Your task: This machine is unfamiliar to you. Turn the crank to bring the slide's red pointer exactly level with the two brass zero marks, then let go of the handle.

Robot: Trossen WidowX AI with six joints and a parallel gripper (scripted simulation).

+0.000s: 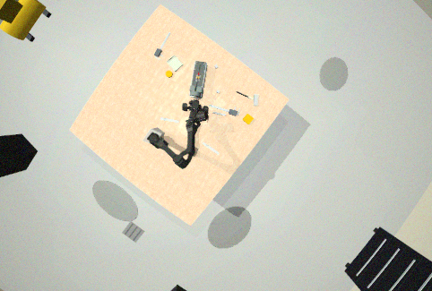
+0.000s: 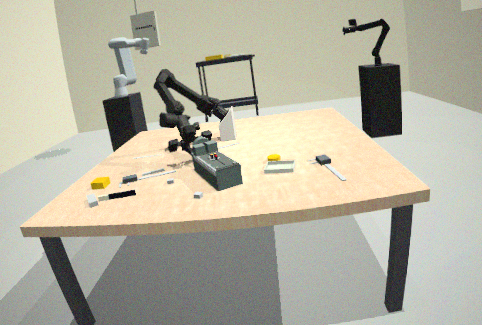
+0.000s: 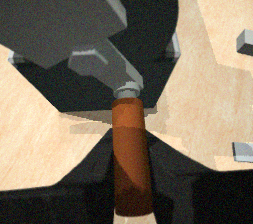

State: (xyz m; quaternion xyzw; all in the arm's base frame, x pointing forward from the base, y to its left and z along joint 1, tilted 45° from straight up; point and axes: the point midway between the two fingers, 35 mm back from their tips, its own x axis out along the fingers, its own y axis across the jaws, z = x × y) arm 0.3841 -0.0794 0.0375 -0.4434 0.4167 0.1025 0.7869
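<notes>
My gripper tip is now 40 mm below the crank and 10 mm to the right of it. Round my gripper tip: red pointer: 160 mm ahead, 110 mm to the left, 50 mm above; then brown crank handle: 30 mm above, 10 mm to the right, 10 mm behind; then yellow disc: 310 mm to the left, 30 mm below, 20 mm ahead.
</notes>
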